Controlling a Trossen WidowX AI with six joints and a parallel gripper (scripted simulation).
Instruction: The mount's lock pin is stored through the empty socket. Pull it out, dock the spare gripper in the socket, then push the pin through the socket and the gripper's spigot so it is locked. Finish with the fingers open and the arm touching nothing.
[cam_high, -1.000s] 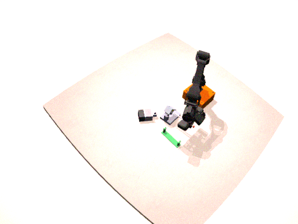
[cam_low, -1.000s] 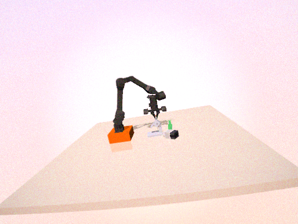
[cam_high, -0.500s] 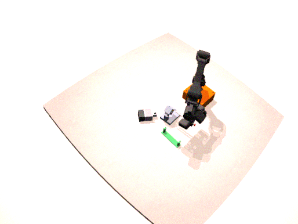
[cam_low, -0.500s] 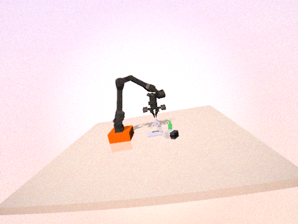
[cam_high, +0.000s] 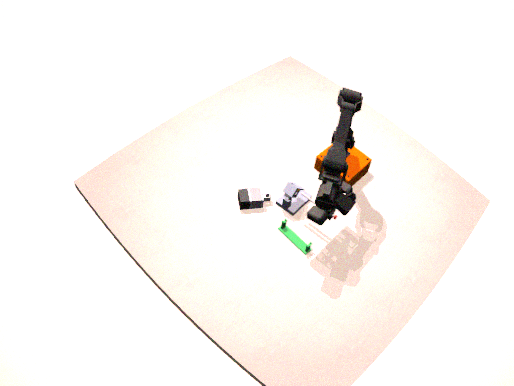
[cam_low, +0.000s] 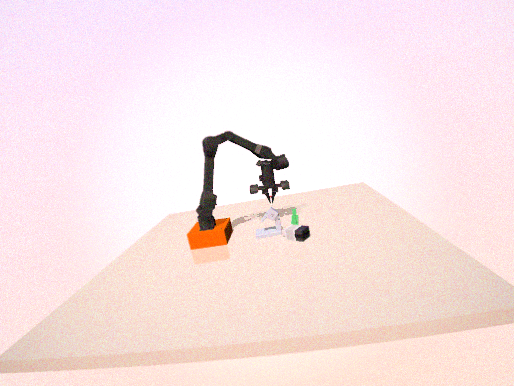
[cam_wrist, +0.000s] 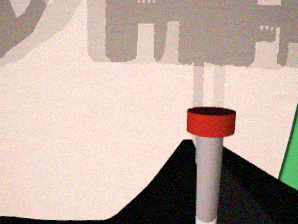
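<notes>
Now: the green cradle 100 mm ahead of my gripper tip, 60 mm to the right of it and 60 mm below it. The rest, counted from my gripper tip: pale grey mount 10 mm behind, 170 mm to the right, 30 mm below; spare gripper 80 mm ahead, 270 mm to the right, 60 mm below.
</notes>
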